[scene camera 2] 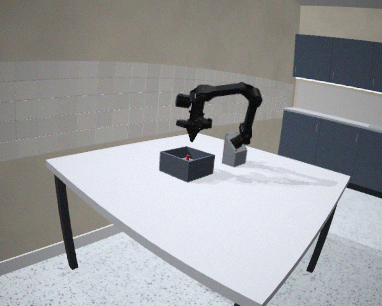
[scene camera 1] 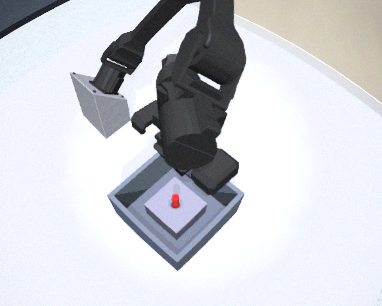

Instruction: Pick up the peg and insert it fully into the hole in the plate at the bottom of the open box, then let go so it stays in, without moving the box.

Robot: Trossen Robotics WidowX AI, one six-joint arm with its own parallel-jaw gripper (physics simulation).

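Places are measured from the arm's base along level axes (x ahead, y left, z up), in centimetres.
Where they show: gripper, fingertip midpoint: (scene camera 2: 191,142) (scene camera 1: 182,173); arm's base, link origin: (scene camera 2: 235,143) (scene camera 1: 103,88).
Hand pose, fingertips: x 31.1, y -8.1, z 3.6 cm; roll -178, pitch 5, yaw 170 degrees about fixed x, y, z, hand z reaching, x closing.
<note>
Each offset is from my fingertips to the centre of the thing. Level surfaces: height alone.
The red peg {dy -1.7, dx -0.3, dz -11.0 cm} (scene camera 1: 175,201) (scene camera 2: 188,157) stands upright at the middle of the pale raised plate {dy -1.9, dx -0.2, dz -12.4 cm} (scene camera 1: 176,220), with a short part showing above its surface. A faint grey mark lies on the plate just behind the peg. How deep the peg sits is hard to tell. The plate is at the bottom of the open blue-grey box {dy -1.9, dx -0.2, dz -10.9 cm} (scene camera 1: 215,228) (scene camera 2: 174,167). My gripper (scene camera 1: 182,173) (scene camera 2: 192,139) is shut and empty, pointing down above the box and apart from the peg. In scene camera 1 the wrist and a dark gripper part cover some of the box's back edges.
The box stands on the white table {dz -15.8 cm} (scene camera 1: 300,225) (scene camera 2: 240,215). The arm's grey wedge-shaped base (scene camera 1: 92,107) (scene camera 2: 233,156) stands behind the box, at the left in scene camera 1 and the right in scene camera 2. The arm arches over the table between them.
</note>
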